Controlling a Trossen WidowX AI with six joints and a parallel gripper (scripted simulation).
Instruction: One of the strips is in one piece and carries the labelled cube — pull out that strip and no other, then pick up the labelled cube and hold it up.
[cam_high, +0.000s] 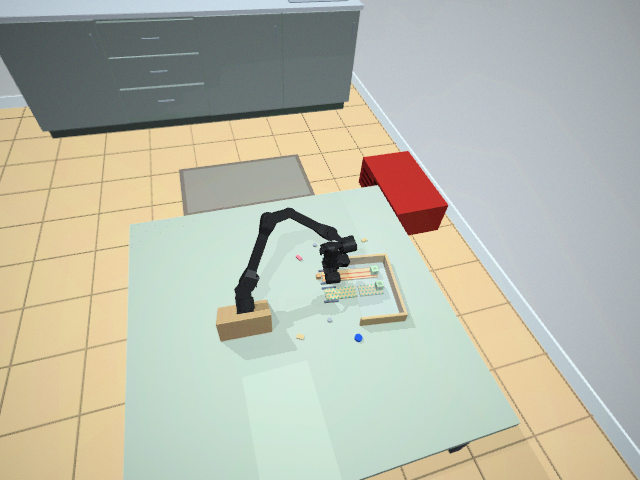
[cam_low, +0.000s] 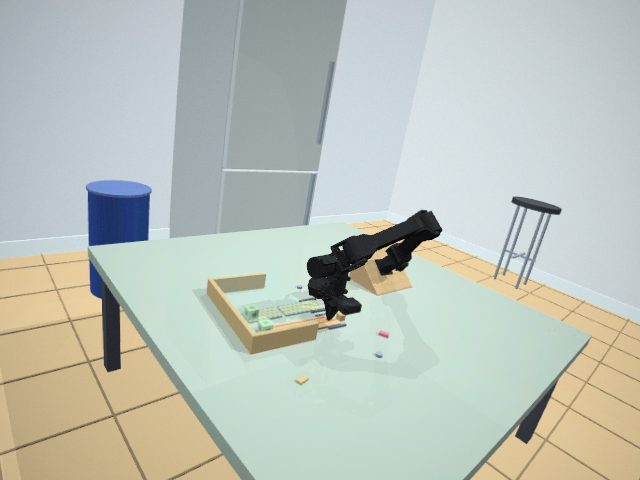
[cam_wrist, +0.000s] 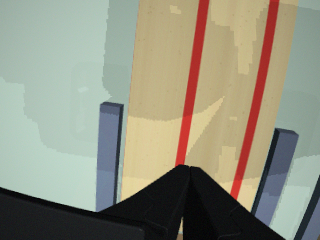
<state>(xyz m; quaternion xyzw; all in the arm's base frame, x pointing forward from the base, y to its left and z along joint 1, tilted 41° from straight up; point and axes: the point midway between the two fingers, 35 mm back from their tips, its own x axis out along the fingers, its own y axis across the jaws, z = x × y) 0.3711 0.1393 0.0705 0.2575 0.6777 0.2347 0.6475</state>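
Now: the tan block 40 mm behind my gripper tip. Also, from my gripper tip: blue disc: 50 mm ahead, 310 mm to the right; then pink piece: 110 mm behind, 120 mm to the left.
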